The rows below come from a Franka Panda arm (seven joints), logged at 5 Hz.
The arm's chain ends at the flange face. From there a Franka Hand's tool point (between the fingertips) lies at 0.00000 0.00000 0.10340 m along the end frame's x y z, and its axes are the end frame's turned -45 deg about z.
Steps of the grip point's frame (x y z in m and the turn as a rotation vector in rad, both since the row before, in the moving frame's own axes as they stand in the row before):
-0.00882, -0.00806, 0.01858, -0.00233, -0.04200, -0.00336
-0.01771, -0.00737, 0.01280, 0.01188, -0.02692, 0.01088
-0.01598, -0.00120, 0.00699, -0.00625, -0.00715, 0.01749
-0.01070, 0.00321, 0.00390, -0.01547, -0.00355, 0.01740
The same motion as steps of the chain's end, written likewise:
-0.00904, -0.00271, 0.01867, -0.03135, -0.02805, -0.00336
-0.01489, 0.00623, 0.01284, -0.01063, -0.02744, 0.01088
-0.01207, 0.00947, 0.00699, -0.00948, -0.00064, 0.01749
-0.00616, 0.00844, 0.00391, -0.01345, 0.00843, 0.01740

